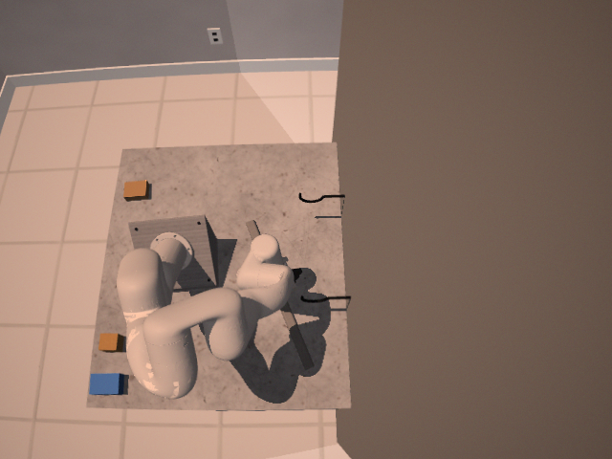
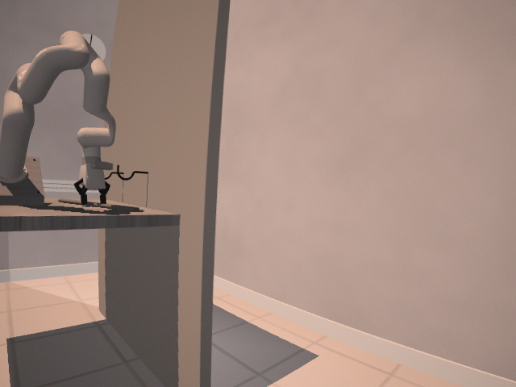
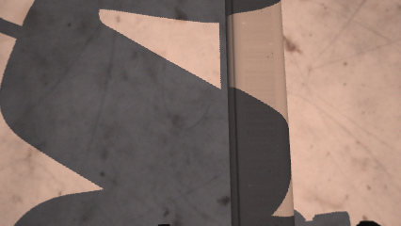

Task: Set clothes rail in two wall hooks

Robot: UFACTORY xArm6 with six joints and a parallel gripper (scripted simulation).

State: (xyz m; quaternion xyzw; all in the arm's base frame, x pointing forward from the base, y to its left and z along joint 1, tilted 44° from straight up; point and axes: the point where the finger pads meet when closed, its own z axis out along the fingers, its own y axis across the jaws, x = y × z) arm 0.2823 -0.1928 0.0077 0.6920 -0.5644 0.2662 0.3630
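Right now the clothes rail is 1 cm below my hand. From my hand the other things lie so: orange cube: 53 cm behind, 8 cm to the right, 1 cm above; then blue block: 55 cm behind, 20 cm to the right; then tall wall panel: 41 cm above, 25 cm ahead, 6 cm to the left.
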